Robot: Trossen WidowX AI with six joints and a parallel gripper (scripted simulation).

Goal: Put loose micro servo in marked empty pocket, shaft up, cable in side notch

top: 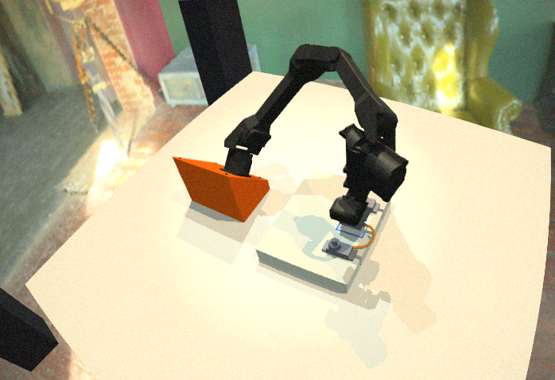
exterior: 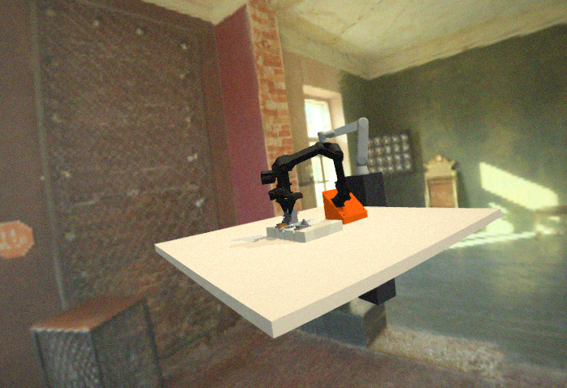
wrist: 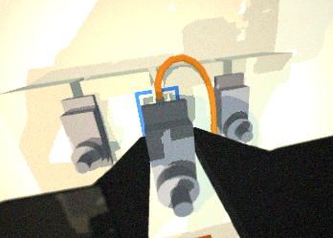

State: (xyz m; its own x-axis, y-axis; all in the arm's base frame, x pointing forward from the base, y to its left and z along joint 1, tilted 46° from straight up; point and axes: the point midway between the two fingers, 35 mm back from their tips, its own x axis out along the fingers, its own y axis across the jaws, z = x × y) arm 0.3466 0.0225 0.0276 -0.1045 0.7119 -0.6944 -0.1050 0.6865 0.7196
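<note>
The pale deck is 120 mm behind my gripper tip, 10 mm to the right of it and 90 mm below it.
</note>
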